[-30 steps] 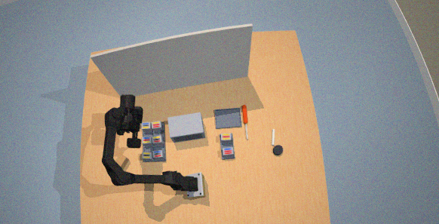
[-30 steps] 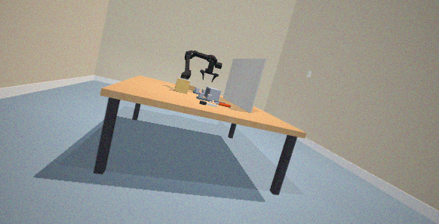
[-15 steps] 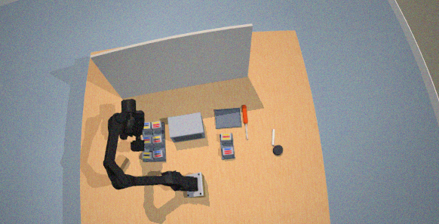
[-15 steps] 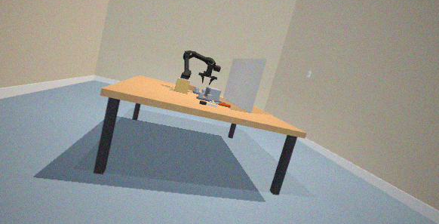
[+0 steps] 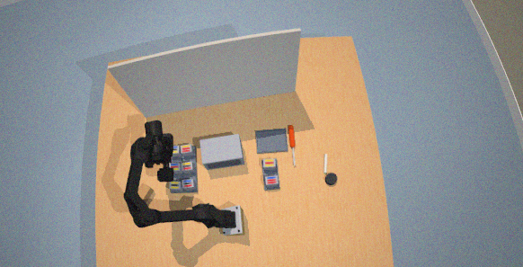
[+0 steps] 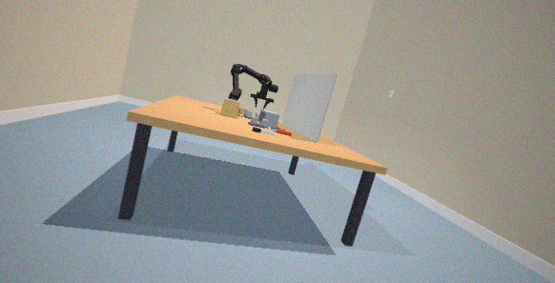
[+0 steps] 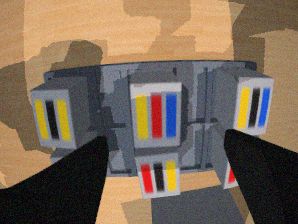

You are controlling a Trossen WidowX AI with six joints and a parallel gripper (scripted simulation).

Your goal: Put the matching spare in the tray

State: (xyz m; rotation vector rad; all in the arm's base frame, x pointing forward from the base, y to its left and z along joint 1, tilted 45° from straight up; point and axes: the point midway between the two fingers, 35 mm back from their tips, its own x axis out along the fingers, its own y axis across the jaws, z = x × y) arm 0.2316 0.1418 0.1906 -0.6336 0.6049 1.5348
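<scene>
Right now the grey spare is 50 mm below my gripper tip. The rest, counted from my gripper tip: tall grey panel 300 mm ahead, 180 mm to the right, 130 mm above; brown block 110 mm behind, 140 mm to the left, 70 mm below; mounted unit 50 mm ahead, 200 mm to the right, 40 mm below.
</scene>
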